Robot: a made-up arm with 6 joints. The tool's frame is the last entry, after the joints.
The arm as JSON. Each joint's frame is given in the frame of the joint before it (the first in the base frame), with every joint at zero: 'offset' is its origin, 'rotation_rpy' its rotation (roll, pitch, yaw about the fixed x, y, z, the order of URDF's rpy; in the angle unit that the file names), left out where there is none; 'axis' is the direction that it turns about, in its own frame. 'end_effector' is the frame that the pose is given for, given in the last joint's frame.
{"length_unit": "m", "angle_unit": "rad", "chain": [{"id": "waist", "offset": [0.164, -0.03, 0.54], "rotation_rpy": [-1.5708, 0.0, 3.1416], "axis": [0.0, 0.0, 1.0]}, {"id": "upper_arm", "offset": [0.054, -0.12, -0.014], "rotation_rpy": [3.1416, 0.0, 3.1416], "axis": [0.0, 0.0, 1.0]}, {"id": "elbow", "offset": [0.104, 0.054, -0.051], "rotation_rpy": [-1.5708, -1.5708, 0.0], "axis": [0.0, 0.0, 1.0]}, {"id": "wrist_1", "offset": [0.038, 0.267, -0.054], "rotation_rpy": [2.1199, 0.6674, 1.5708], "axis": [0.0, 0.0, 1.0]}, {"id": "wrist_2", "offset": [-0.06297, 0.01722, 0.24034], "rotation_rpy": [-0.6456, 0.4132, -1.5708], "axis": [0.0, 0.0, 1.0]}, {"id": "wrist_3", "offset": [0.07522, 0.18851, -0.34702], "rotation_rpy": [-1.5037, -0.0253, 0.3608], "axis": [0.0, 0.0, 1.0]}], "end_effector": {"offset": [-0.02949, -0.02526, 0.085], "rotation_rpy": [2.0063, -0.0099, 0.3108]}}
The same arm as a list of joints. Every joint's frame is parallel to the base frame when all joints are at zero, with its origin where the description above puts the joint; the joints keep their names.
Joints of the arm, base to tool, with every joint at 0 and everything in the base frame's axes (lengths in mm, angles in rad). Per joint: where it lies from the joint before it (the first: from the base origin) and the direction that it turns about. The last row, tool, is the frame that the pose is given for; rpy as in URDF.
waist: origin 164 -30 540 axis 0 -1 0
upper_arm: origin -54 14 120 axis 0 1 0
elbow: origin 104 -51 -54 axis 0 0 -1
wrist_1: origin 267 38 54 axis -0.323097 0.852991 0.409896
wrist_2: origin -118 214 48 axis 0.066897 0.456581 0.887163
wrist_3: origin 126 -285 -254 axis 1 0.0001 0.0001
tool: origin 85 38 8 rpy 0.4337 -0.1898 -1.5607

